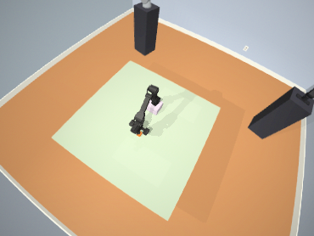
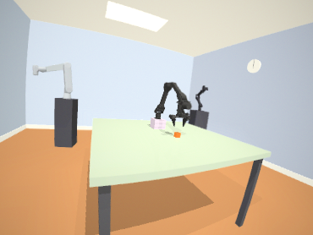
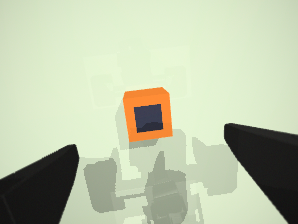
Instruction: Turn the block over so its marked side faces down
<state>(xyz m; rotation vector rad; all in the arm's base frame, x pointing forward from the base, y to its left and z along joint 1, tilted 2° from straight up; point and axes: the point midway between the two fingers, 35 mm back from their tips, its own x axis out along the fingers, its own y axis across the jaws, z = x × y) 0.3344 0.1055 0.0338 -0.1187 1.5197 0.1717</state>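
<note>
My gripper tip is now 6 cm above the orange block.
</note>
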